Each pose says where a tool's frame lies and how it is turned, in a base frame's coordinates. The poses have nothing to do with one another.
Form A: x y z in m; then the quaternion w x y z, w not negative.
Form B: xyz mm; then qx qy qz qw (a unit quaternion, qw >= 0). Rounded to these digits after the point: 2 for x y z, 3 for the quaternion.
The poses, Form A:
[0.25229 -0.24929 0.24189 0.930 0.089 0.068 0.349]
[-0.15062 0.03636 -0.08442 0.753 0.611 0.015 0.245]
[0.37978 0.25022 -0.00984 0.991 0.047 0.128 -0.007]
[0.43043 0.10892 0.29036 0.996 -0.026 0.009 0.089]
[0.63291 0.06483 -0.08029 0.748 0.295 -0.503 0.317]
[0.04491 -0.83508 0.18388 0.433 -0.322 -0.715 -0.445]
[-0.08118 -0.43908 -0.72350 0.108 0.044 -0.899 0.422]
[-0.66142 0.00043 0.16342 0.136 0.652 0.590 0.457]
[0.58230 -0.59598 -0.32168 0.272 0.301 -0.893 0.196]
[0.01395 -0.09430 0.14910 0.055 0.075 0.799 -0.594]
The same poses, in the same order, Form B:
[252.29 -249.29 241.89 0.089 0.068 0.349 0.930]
[-150.62 36.36 -84.42 0.611 0.015 0.245 0.753]
[379.78 250.22 -9.84 0.047 0.128 -0.007 0.991]
[430.43 108.92 290.36 -0.026 0.009 0.089 0.996]
[632.91 64.83 -80.29 0.295 -0.503 0.317 0.748]
[44.91 -835.08 183.88 -0.322 -0.715 -0.445 0.433]
[-81.18 -439.08 -723.50 0.044 -0.899 0.422 0.108]
[-661.42 0.43 163.42 0.652 0.590 0.457 0.136]
[582.30 -595.98 -321.68 0.301 -0.893 0.196 0.272]
[13.95 -94.30 149.10 0.075 0.799 -0.594 0.055]

